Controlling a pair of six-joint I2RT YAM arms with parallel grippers.
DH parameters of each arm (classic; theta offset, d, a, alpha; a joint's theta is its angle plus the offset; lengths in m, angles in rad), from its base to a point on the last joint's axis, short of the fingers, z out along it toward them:
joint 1: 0 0.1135 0.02 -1.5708
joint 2: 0 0 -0.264 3.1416
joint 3: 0.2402 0 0.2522 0
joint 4: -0.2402 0 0.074 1.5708
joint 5: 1.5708 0 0 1.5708
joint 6: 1.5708 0.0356 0 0
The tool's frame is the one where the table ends.
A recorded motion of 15 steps. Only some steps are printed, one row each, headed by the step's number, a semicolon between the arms.
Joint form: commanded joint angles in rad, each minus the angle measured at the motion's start. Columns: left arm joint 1, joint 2, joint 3, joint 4, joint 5, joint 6; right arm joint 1, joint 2, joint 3, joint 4, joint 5, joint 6.
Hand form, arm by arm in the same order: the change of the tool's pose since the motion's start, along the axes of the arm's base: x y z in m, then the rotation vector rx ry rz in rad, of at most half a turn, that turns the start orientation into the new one. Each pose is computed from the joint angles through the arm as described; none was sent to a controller.
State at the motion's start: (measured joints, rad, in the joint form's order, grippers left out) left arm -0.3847 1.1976 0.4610 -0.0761 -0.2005 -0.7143; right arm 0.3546 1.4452 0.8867 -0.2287 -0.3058 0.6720
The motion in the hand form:
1: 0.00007 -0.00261 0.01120 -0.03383 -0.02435 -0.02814; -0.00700 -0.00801 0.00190 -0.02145 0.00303 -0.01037
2: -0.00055 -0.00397 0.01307 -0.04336 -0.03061 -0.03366; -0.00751 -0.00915 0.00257 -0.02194 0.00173 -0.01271
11: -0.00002 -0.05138 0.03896 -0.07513 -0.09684 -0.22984; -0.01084 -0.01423 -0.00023 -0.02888 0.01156 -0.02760
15: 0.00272 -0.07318 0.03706 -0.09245 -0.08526 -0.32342; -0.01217 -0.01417 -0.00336 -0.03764 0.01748 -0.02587
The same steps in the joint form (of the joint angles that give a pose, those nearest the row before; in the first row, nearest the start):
1: -0.0058 -0.0325 0.0205 -0.0175 0.0314 0.0004; -0.0162 -0.0375 -0.0185 -0.0346 0.0096 -0.0184
2: -0.0119 -0.0394 0.0221 -0.0174 0.0355 -0.0046; -0.0193 -0.0421 -0.0197 -0.0373 0.0097 -0.0196
11: -0.1904 -0.0013 0.1278 -0.0067 0.0439 0.0112; -0.0317 -0.0562 -0.0390 -0.0436 0.0140 -0.0201
15: -0.2508 0.0688 0.1638 0.0276 0.0798 0.0216; -0.0294 -0.0551 -0.0480 -0.0432 0.0189 -0.0242

